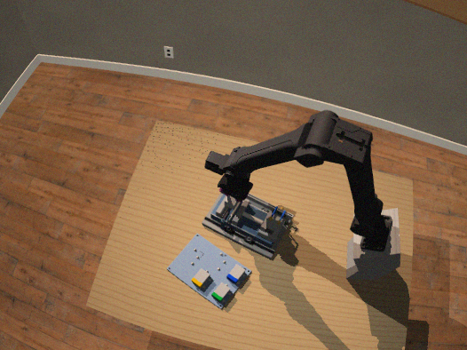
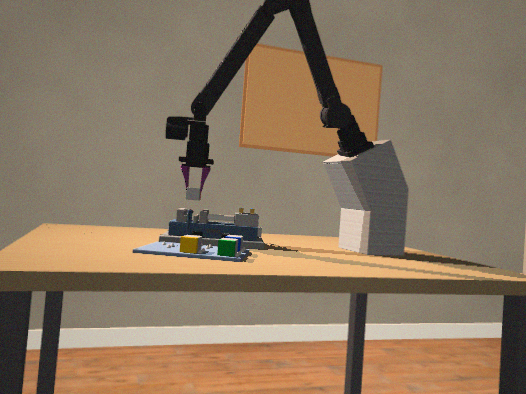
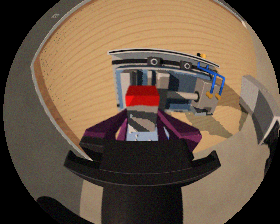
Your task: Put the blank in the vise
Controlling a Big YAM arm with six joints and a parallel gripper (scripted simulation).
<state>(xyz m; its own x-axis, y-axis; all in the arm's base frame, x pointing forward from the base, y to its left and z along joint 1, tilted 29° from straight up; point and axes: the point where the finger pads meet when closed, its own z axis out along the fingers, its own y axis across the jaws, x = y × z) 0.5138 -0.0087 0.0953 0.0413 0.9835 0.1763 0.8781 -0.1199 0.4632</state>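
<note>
The milling vise is 70 mm behind my hand, 10 mm to the left of it and 120 mm below it. From my hand the other things lie so: blue-ended blank 120 mm behind, 220 mm to the left, 130 mm below; then red-ended blank 20 mm below; then grey block with hoses 170 mm behind, 20 mm to the left, 80 mm below.
</note>
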